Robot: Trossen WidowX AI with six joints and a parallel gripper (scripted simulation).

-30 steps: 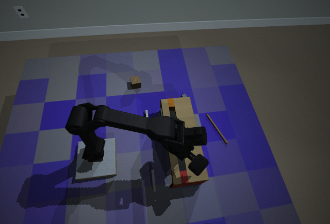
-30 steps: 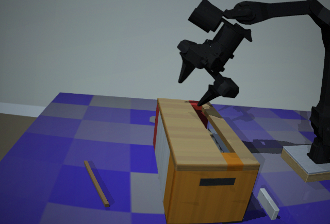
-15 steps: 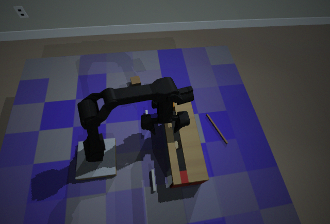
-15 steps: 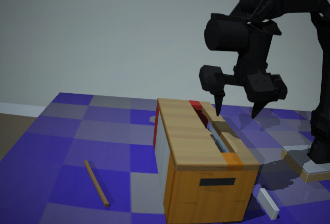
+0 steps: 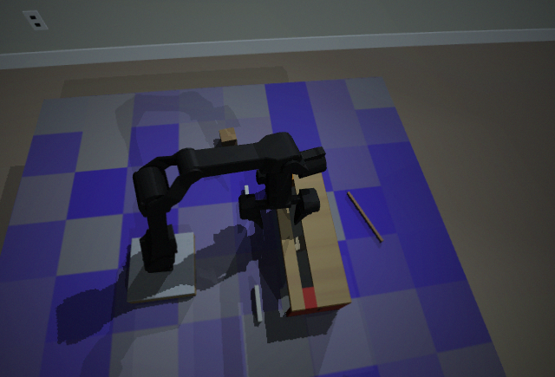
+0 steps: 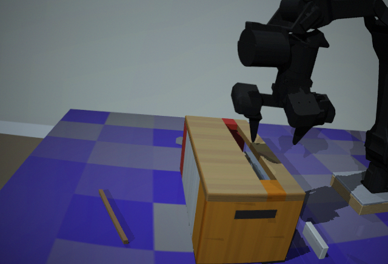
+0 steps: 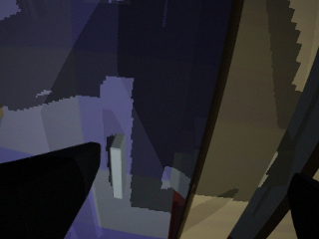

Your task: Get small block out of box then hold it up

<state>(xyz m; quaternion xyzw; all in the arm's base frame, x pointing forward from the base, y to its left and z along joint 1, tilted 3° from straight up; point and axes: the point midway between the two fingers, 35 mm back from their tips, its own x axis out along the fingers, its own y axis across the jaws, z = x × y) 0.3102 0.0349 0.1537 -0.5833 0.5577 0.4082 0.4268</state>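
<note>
My gripper tip is now 80 mm above the long wooden box, 40 mm short of it and 10 mm to the left of it. The rest, counted from my gripper tip: thin wooden stick: 280 mm ahead, 140 mm below, 50 mm to the left.
</note>
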